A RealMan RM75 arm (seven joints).
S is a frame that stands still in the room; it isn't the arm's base.
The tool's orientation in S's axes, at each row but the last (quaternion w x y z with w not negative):
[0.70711 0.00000 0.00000 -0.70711]
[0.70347 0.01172 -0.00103 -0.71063]
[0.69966 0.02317 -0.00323 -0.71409]
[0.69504 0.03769 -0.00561 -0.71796]
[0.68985 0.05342 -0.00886 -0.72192]
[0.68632 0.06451 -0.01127 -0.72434]
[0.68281 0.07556 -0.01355 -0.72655]
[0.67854 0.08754 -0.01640 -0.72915]
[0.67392 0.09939 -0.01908 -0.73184]
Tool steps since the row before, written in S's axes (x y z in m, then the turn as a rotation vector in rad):
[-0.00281 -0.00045 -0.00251 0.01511 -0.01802 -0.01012]
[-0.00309 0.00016 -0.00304 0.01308 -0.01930 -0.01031]
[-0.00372 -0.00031 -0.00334 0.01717 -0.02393 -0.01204]
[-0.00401 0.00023 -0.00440 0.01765 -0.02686 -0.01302]
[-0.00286 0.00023 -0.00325 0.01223 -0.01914 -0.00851]
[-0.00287 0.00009 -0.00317 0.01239 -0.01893 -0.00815]
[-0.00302 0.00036 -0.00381 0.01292 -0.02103 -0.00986]
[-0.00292 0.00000 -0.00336 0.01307 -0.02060 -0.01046]
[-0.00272 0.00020 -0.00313 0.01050 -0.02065 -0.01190]
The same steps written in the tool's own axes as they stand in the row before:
[0.00045 -0.00281 -0.00251 0.01802 0.01511 -0.01012]
[-0.00008 -0.00315 -0.00299 0.01932 0.01309 -0.01025]
[0.00048 -0.00383 -0.00319 0.02392 0.01721 -0.01201]
[0.00010 -0.00427 -0.00415 0.02687 0.01773 -0.01288]
[0.00010 -0.00314 -0.00299 0.01911 0.01235 -0.00839]
[0.00030 -0.00319 -0.00284 0.01887 0.01254 -0.00806]
[0.00016 -0.00348 -0.00341 0.02108 0.01299 -0.00965]
[0.00054 -0.00336 -0.00287 0.02071 0.01302 -0.01030]
[0.00037 -0.00320 -0.00262 0.02112 0.01027 -0.01126]

